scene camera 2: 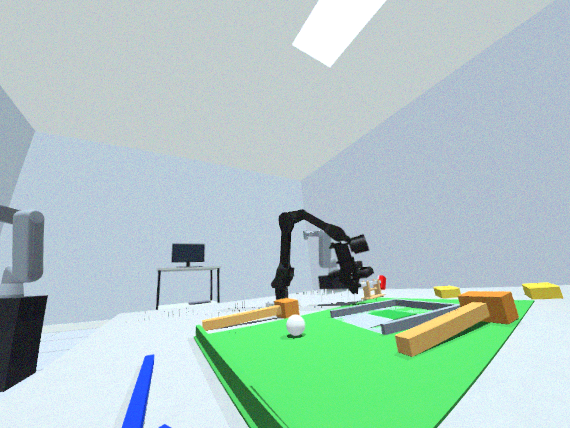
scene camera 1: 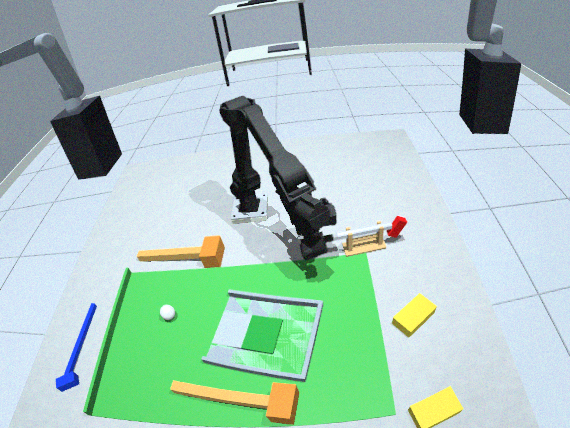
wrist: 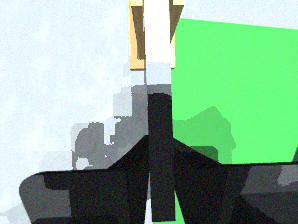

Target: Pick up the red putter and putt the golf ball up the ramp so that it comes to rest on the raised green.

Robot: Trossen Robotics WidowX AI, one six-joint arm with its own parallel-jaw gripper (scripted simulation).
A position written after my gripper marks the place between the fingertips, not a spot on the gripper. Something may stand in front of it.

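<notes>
There is a blue putter [scene camera 1: 70, 379] here, and a wooden rack [scene camera 1: 372, 242] too. The blue putter is out of frame in the wrist view. A red putter is held by my gripper [scene camera 1: 318, 248], and I see my gripper [scene camera 2: 355, 294] again, as well as my gripper [wrist: 156, 139].
</notes>
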